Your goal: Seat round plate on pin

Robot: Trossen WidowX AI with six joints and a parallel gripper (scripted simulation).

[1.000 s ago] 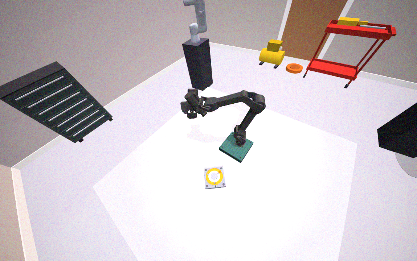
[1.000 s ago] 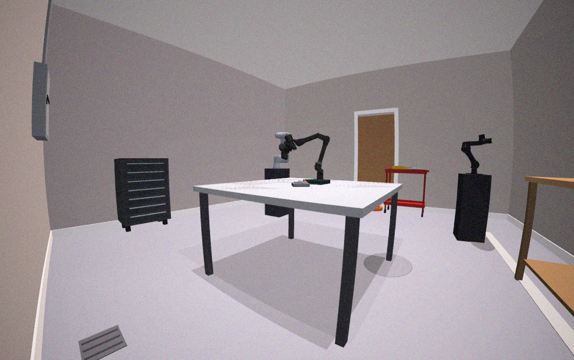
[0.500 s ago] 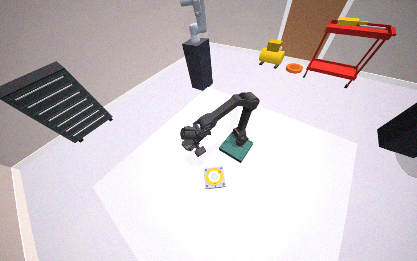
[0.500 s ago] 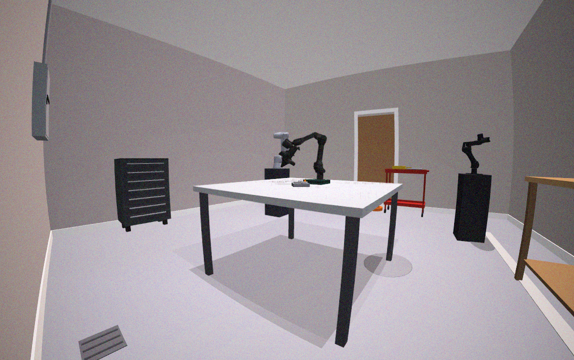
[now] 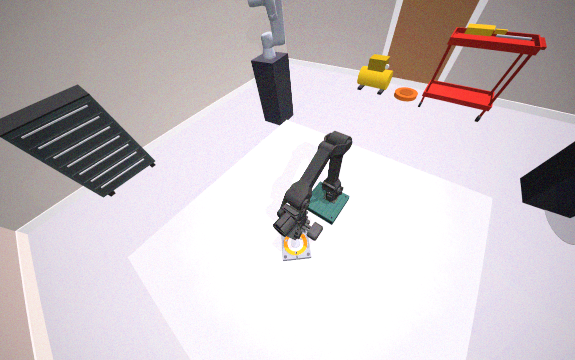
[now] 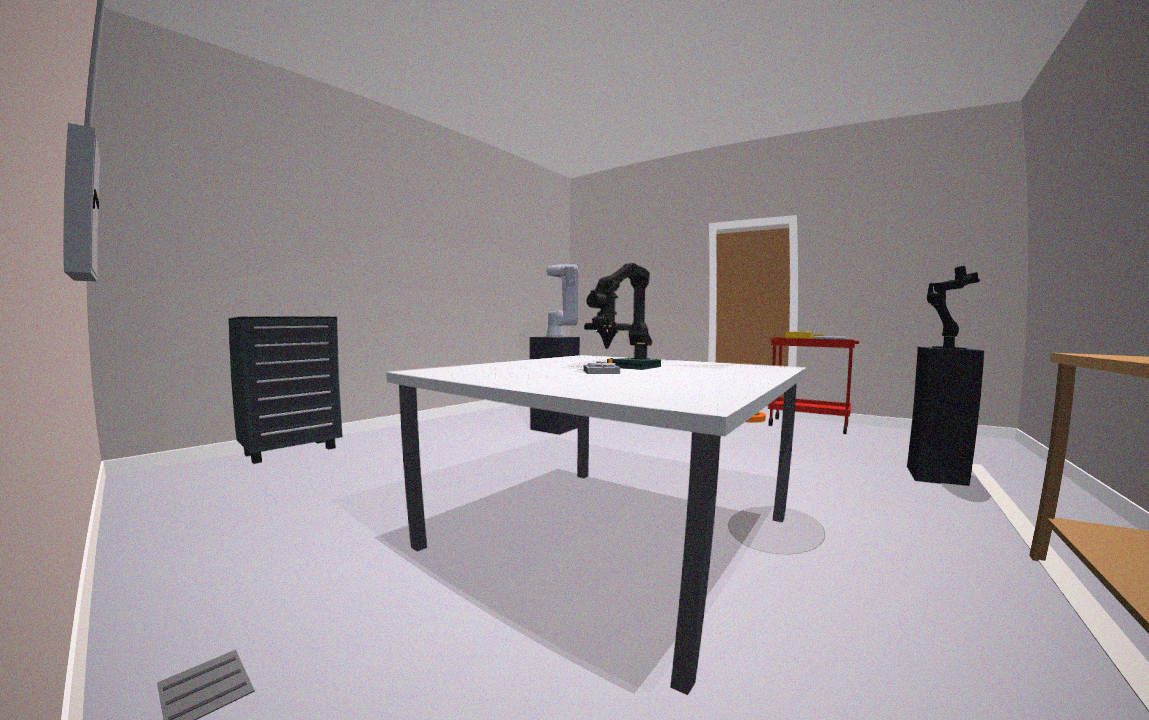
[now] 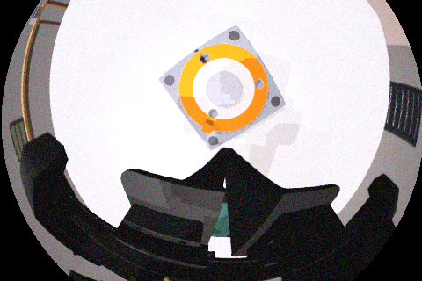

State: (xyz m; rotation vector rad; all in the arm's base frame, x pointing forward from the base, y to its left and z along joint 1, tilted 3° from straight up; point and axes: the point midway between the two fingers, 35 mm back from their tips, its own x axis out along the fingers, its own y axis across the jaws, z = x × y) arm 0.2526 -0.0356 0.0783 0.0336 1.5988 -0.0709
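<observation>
The square grey base lies 6 cm below my gripper tip and 5 cm ahead of it.
</observation>
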